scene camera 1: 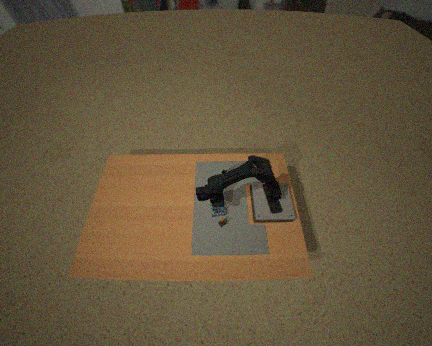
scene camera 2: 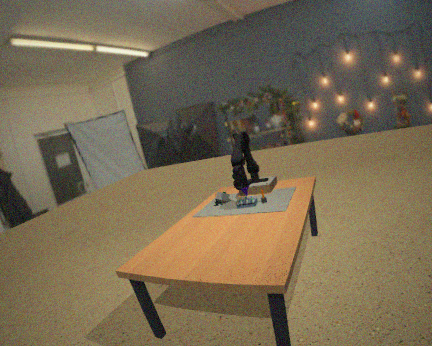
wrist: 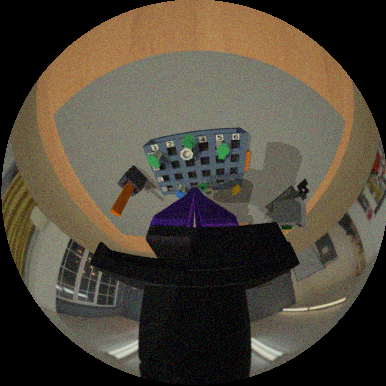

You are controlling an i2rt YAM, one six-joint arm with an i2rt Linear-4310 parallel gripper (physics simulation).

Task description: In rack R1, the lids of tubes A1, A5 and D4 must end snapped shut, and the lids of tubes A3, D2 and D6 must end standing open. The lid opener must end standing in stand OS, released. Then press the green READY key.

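Frame: origin at the arm's base, x ahead, y left, z up, level; centimetres.
Seen in the pictures: gripper, fingertip midpoint: (scene camera 1: 219, 203) (scene camera 2: 247, 195) (wrist: 194, 191); arm's base at its link origin: (scene camera 1: 271, 197) (scene camera 2: 255, 181).
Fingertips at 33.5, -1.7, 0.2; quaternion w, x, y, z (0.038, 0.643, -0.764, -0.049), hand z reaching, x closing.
Offsets run from my fingertips to a thing's top centre, as dx, dy, dz. "spot": to the spot under its first point.
Rack R1 @[+1.6, -1.2, -0.6] (scene camera 1: 219, 212) (scene camera 2: 246, 203) (wrist: 213, 161) stands on the grey mat. In the wrist view A3's green lid @[+5.3, -0.4, -0.6] (wrist: 189, 140) stands open beside its pale tube mouth @[spot: +3.7, +0.2, -2.2] (wrist: 186, 154). A5's green lid @[+3.9, -3.7, -1.5] (wrist: 223, 150) looks shut. A1's green lid @[+4.2, +4.0, -1.5] (wrist: 154, 160) is at the corner; its state is unclear. D4's green lid @[-0.5, -1.2, -0.6] (wrist: 203, 186) appears open beside its rim. D2's blue lid @[-1.7, +2.3, -1.5] (wrist: 180, 194) and D6's yellow lid @[-2.0, -5.5, -1.5] (wrist: 236, 190) are unclear. My gripper (scene camera 2: 245, 192) (wrist: 194, 191) is shut and empty, its purple tips above row D, between D2 and D4. The orange opener @[+0.1, +10.8, +2.2] (wrist: 123, 199) stands in dark stand OS @[+0.1, +10.8, -3.1] (wrist: 133, 179).
A grey box @[-13.1, -21.1, +2.1] (scene camera 2: 222, 197) (wrist: 287, 211) with a green key @[-14.8, -19.6, +1.2] (wrist: 286, 227) stands on the other side of the rack from the stand; a small black part is beside it. An orange strip @[spot: +0.8, -7.8, -3.9] (wrist: 247, 161) is at the rack's side. A grey base plate (scene camera 1: 274, 218) lies under the arm.
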